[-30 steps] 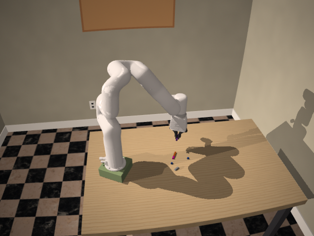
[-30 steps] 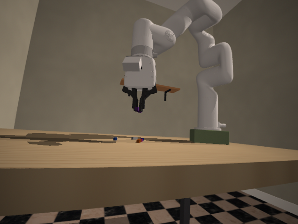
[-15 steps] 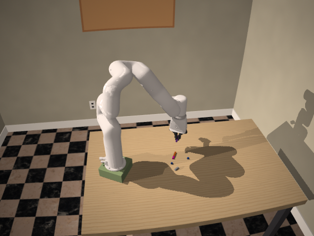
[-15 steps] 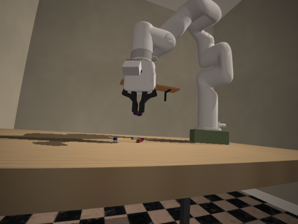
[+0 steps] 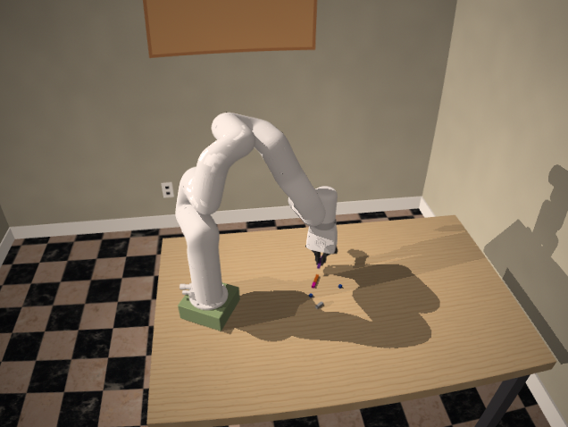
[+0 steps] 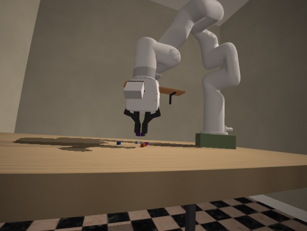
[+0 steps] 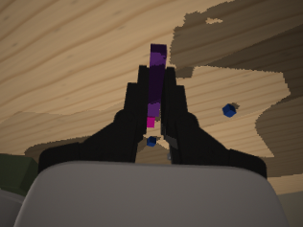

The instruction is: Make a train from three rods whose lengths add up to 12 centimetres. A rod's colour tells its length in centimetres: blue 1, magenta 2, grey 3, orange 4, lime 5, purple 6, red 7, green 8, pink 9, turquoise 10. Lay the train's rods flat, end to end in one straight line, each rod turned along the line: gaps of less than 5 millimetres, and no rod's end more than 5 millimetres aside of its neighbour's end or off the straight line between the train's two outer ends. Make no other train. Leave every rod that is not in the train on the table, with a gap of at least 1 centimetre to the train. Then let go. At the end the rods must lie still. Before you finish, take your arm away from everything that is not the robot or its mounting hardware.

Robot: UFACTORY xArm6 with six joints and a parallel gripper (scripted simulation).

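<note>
Right now my hand is 20 mm past the orange rod, 50 mm to the left of it and 50 mm above it. Round my hand: grey rod: 10 mm behind, 180 mm to the right, 50 mm below; magenta rod: 30 mm behind, 80 mm to the right, 50 mm below; purple rod: 20 mm below.
</note>
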